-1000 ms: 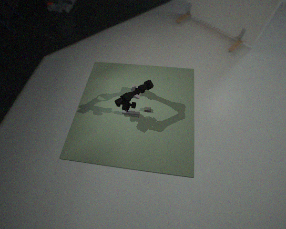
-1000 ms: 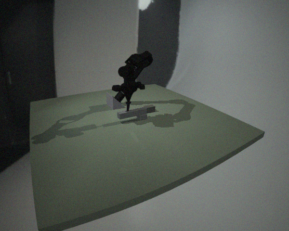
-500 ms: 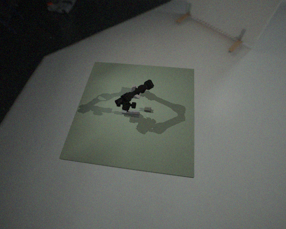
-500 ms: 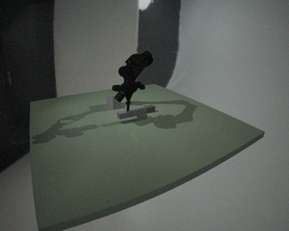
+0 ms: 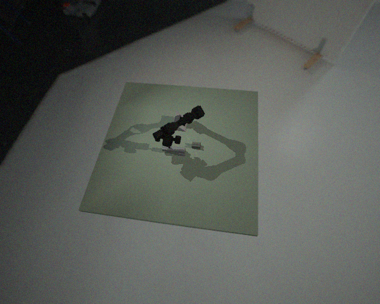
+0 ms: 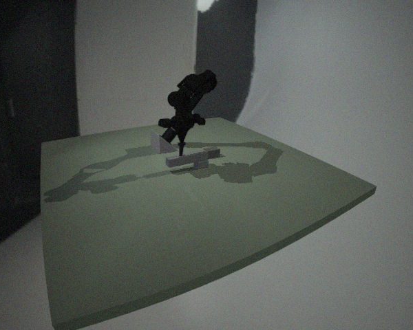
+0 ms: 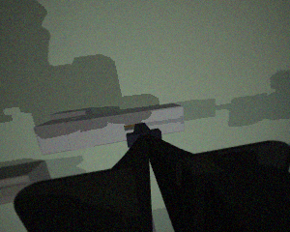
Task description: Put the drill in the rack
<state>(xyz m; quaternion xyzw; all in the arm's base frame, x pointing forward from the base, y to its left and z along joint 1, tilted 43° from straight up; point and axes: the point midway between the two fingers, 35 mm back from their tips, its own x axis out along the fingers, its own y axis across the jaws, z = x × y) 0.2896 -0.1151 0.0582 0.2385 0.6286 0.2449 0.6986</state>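
My gripper tip is now 30 mm above the dark key. From my gripper tip the other things lie so: rack (80 mm behind, 200 mm to the left, 100 mm below); then grey block (10 mm behind, 30 mm to the left, 80 mm below); then drill (10 mm behind, 50 mm to the left, 70 mm below).
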